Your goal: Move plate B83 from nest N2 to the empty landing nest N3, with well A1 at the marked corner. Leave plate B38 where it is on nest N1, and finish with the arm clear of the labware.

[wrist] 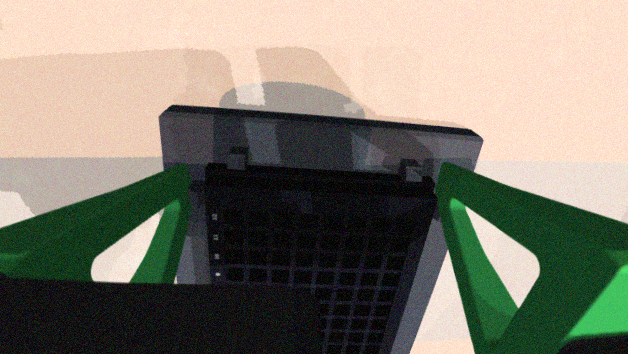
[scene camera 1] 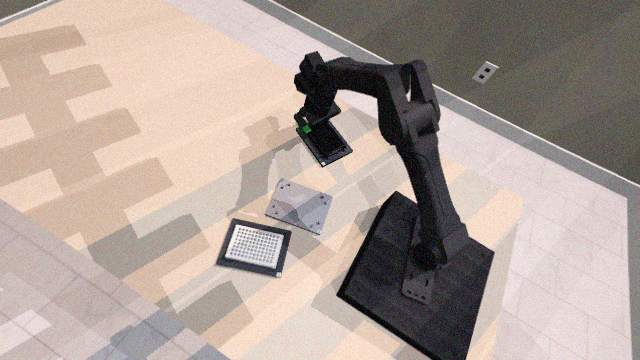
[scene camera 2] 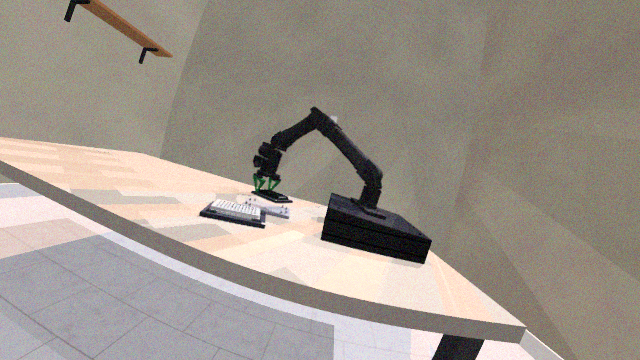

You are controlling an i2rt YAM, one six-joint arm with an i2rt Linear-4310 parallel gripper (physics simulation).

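Note:
A black well plate (scene camera 1: 327,140) (scene camera 2: 277,196) (wrist: 310,240) sits on a dark nest (scene camera 1: 320,161) (wrist: 320,130) at the back. My gripper (scene camera 1: 319,127) (scene camera 2: 264,190) (wrist: 314,177) is open, low over this plate, with one green finger on each side of its far end; in the wrist view narrow gaps show between fingers and plate. A white well plate (scene camera 1: 254,246) (scene camera 2: 235,209) sits on another dark nest (scene camera 1: 245,266) (scene camera 2: 232,220). Between them lies the empty grey nest (scene camera 1: 300,206) (scene camera 2: 276,210) with small pegs. Plate names and the empty nest's marked corner are unreadable.
The arm's black base block (scene camera 1: 375,280) (scene camera 2: 375,235) stands to the right of the nests in both scene views. The table's edge (scene camera 2: 250,280) runs along the near side in scene camera 2. A wooden shelf (scene camera 2: 122,27) is on the wall, upper left.

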